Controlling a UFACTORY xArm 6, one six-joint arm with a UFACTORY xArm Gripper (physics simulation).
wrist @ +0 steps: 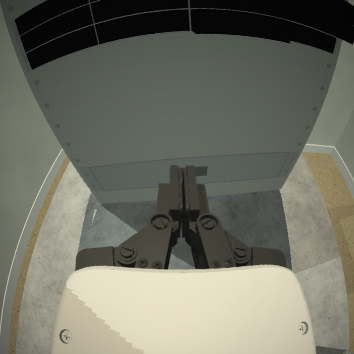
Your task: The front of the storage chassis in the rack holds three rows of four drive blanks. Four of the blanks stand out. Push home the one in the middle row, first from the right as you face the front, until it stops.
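Places are measured from the arm's base along level axes (x left, y ahead, z down), in metres.
Pixels of known places: gripper, between the fingertips: (180, 180).
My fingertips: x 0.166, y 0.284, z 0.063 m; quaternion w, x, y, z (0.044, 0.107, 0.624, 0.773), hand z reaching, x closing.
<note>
For each thing: its top centre in the pictures, then the offset to it from my fingertips. "spot": a spot on its surface instead. Level surfaces: height alone.
- black blank, a spot on its surface: (342, 25) spot: dz -0.128, dx -0.181, dy +0.166 m
- low rectangular panel, centre of its top: (192, 154) dz +0.145, dx +0.017, dy +0.174 m
- Mottled grey floor, height of its surface: dz +0.300 m
The black drive blanks (62, 46) of the storage chassis run in a curved band across the top of the wrist view, divided by thin pale lines. The upper part of the band is cut off by the frame. At the far right a black blank (342, 25) reaches out past the rack's side edge, so it stands out; its row cannot be told for certain. Along the lower edge, right of the middle, the black outline is slightly stepped. My gripper (180, 180) is shut and empty. Its fingertips show well below the blanks, over the lower part of the grey rack (175, 100).
Grey panels with screws along both sides fill the rack below the blanks. A low rectangular panel (125, 175) lies behind the fingers. Mottled grey floor (55, 235) shows on both sides, with tan strips (327, 175) and pale walls (25, 150) beyond.
</note>
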